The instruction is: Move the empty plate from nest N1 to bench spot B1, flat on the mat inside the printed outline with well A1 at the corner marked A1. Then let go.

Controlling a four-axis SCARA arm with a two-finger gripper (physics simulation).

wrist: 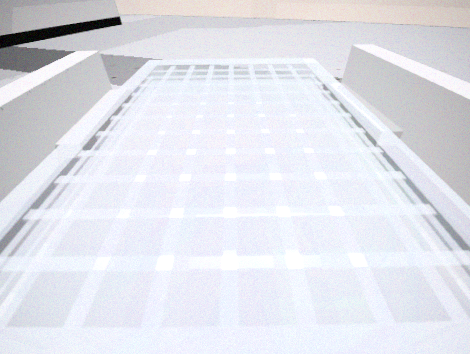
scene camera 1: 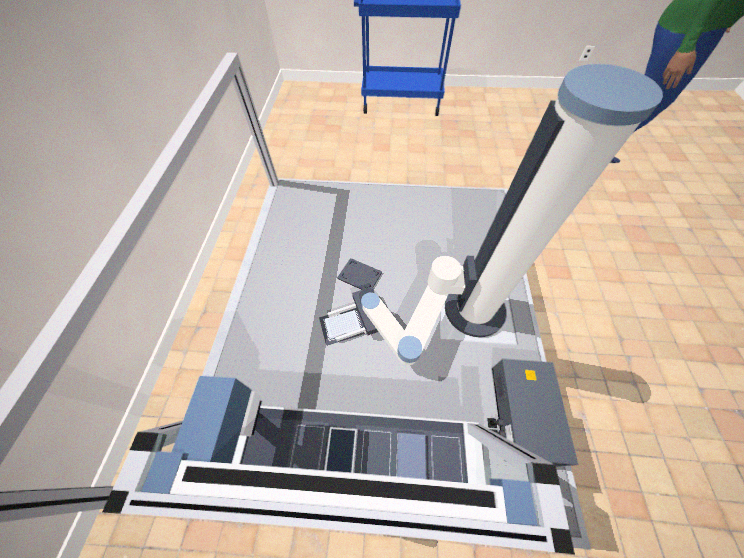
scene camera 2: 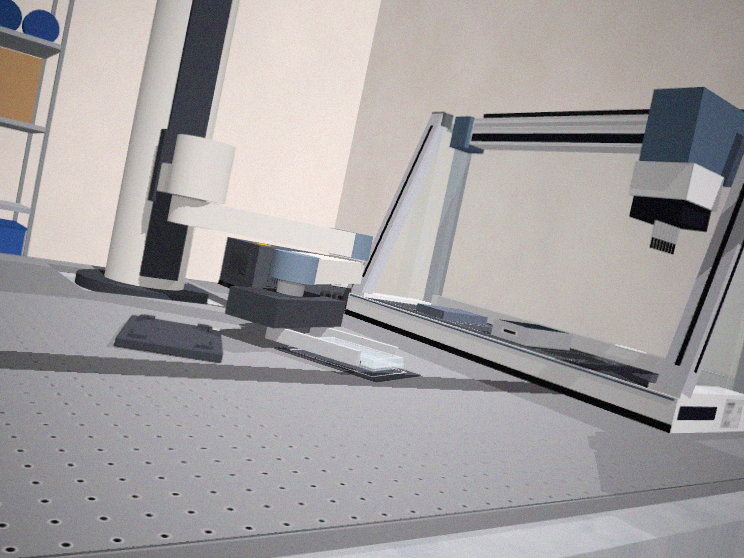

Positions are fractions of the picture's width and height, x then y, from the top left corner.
Labels:
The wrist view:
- my gripper: 0.49, 0.20
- well plate: 0.44, 0.56, held by my gripper
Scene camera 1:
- dark nest: 0.48, 0.49
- deck of slots: 0.51, 0.83
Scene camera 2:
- my gripper: 0.51, 0.64
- well plate: 0.50, 0.64
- dark mat with printed outline: 0.52, 0.67
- dark nest: 0.20, 0.60

